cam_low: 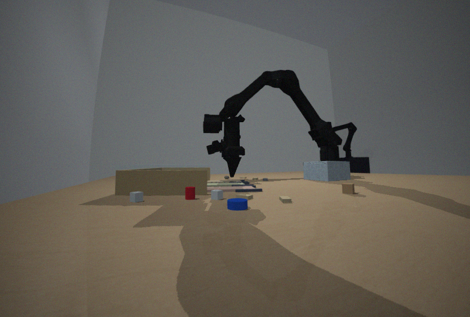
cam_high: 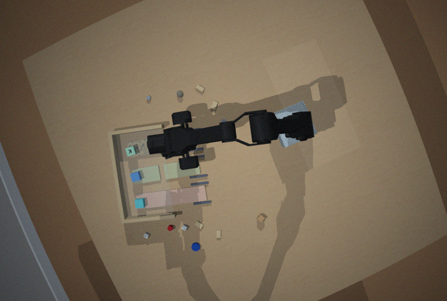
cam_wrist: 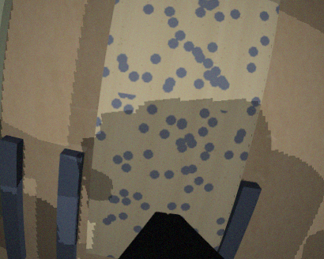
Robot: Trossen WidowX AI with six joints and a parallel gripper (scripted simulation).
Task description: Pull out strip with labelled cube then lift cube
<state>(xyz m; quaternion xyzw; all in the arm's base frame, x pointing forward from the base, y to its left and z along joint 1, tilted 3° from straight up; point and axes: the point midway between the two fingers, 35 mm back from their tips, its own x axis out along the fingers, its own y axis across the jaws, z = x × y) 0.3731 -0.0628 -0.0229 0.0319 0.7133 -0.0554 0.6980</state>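
Now: the labelled cube 200 mm ahead of my gripper tip and 20 mm to the right of it. From my gripper tip the other things lie so: red cylinder (150 mm ahead, 280 mm to the left, 10 mm below); blue disc (80 mm ahead, 380 mm to the left, 10 mm below).
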